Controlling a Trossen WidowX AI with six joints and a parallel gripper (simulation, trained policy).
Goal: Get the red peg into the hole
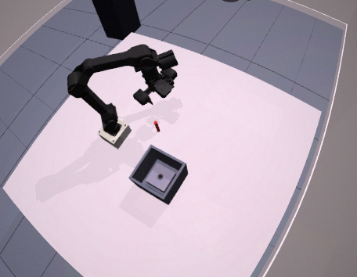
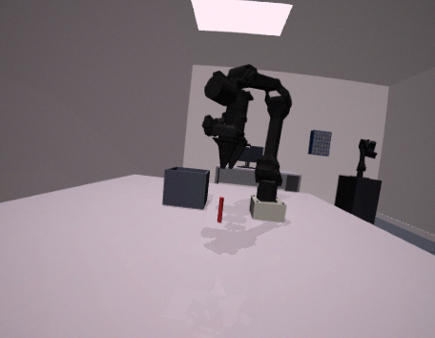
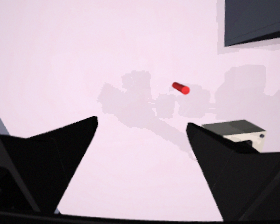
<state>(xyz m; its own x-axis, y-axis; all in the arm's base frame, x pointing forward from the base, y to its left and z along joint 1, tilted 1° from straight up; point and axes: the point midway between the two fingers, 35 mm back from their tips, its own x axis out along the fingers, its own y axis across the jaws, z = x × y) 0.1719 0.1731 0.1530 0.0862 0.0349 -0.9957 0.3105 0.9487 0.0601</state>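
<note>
The red peg is 7 cm to the right of my gripper tip and 14 cm below it. Round my gripper tip: light grey plate 13 cm ahead, 27 cm to the right, 13 cm below.
</note>
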